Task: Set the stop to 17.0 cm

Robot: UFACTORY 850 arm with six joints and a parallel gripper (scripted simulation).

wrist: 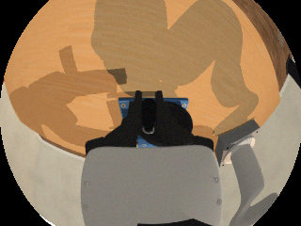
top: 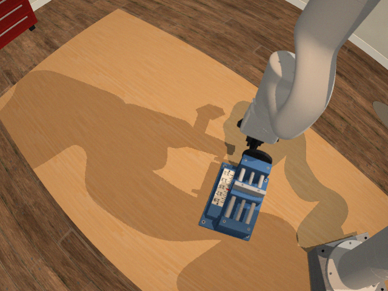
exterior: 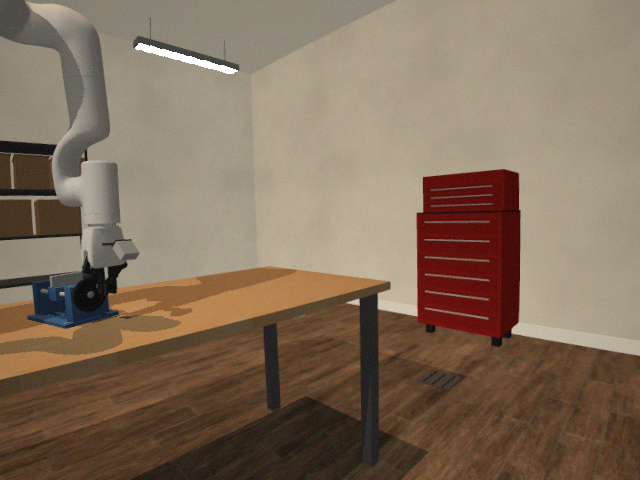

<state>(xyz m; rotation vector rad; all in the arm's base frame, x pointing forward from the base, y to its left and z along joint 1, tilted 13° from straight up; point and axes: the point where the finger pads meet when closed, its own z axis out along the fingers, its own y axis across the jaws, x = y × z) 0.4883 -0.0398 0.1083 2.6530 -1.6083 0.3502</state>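
Right now my hand is 120 mm to the right of the grey stop bar and 80 mm past it. From my hand the other things lie so: black handwheel: 20 mm to the left, 20 mm behind, 10 mm below.
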